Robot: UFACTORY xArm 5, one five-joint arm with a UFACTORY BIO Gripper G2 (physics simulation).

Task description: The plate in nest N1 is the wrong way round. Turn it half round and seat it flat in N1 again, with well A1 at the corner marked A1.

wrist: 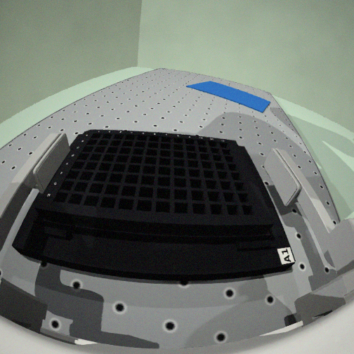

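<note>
The black plate (155, 175), a grid of square wells, lies in the black nest N1 (165, 257) in the wrist view. It looks level; its seating on the far side is hidden. Small white marks run along the plate's left and far edges, too small to read surely. The nest's white A1 label (285, 255) is at its near right corner. My gripper (168, 170) is open and empty, one finger pad left of the plate and the other right of it, with a gap on the right; the left pad's clearance is hard to judge.
The nest stands on a grey board (170, 305) with rows of holes. A flat blue rectangle (230, 95) lies on the board farther back, right of the middle. Pale green walls rise behind. Shadows of the gripper fall on the board around the nest.
</note>
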